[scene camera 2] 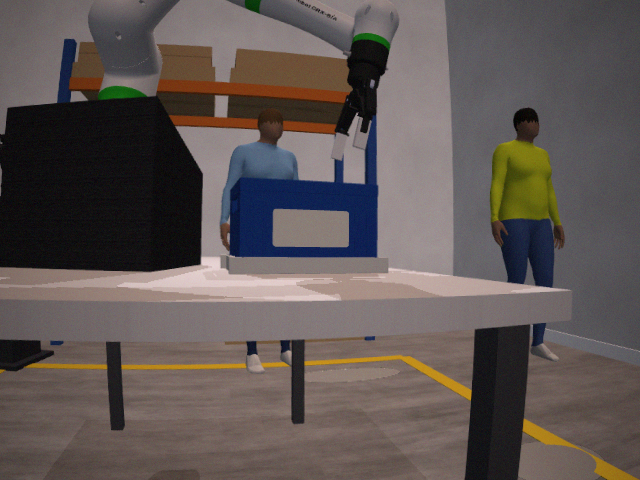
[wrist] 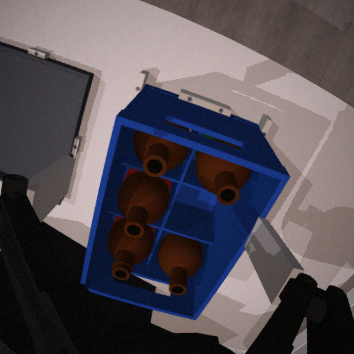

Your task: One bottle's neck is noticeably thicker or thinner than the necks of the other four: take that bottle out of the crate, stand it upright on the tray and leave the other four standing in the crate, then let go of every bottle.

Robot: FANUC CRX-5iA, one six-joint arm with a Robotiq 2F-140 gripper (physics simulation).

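Seen in the pictures: gripper, fingertip midpoint: [scene camera 2: 346,153] [wrist: 164,205]; arm's base at its link origin: [scene camera 2: 118,135].
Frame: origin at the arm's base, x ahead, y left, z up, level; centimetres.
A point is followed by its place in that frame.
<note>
The blue crate [scene camera 2: 253,219] {x 32.9, y -13.2, z -19.6 cm} [wrist: 150,107] {x 52.7, y 8.6, z -18.2 cm} stands on the table. In the wrist view five brown bottles stand in it: upper left [wrist: 155,150] {x 50.1, y 5.7, z -14.5 cm}, upper right [wrist: 220,167] {x 51.7, y -2.2, z -16.8 cm}, middle left [wrist: 142,197] {x 42.2, y 3.2, z -17.2 cm}, lower left [wrist: 129,242] {x 33.9, y 0.7, z -17.3 cm} and lower right [wrist: 180,255] {x 36.2, y -6.9, z -17.5 cm}. The middle right compartment holds no bottle. I cannot tell for certain which neck differs in thickness. The dark grey tray [wrist: 40,110] {x 38.8, y 24.1, z -28.9 cm} lies left of the crate in the wrist view; it does not show in the scene view. My gripper [scene camera 2: 348,149] {x 51.8, y 4.2, z -3.3 cm} [wrist: 164,205] {x 51.8, y 4.2, z -3.3 cm} is open and empty, above the crate, its fingers pointing down at a tilt.
Pale brackets [wrist: 205,103] {x 55.2, y 2.2, z -26.4 cm} stand around the crate's foot, and a grey strip [scene camera 2: 310,265] {x 43.5, y -11.7, z -27.9 cm} runs along it on the table [scene camera 2: 258,317] {x 37.8, y -52.4, z -30.9 cm}. A large black block [scene camera 2: 77,191] {x -1.9, y -13.4, z -14.3 cm} stands left of the crate under the arm. Two people [scene camera 2: 266,160] [scene camera 2: 524,180] and a shelf rack [scene camera 2: 279,91] are behind.
</note>
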